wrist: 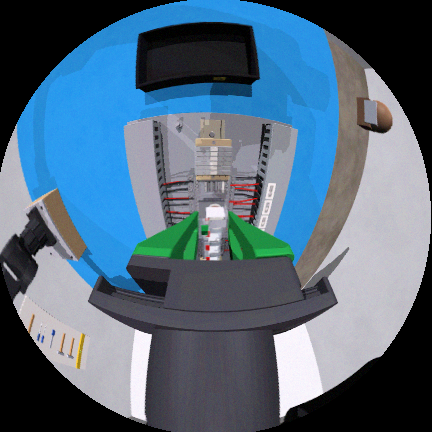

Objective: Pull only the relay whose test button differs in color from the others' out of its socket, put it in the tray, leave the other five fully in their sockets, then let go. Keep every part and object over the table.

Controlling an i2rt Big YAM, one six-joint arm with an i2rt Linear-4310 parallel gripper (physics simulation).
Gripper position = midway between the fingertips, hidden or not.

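Note:
There is a relay (212, 220) that I can see, and with it I see my own gripper (212, 216).

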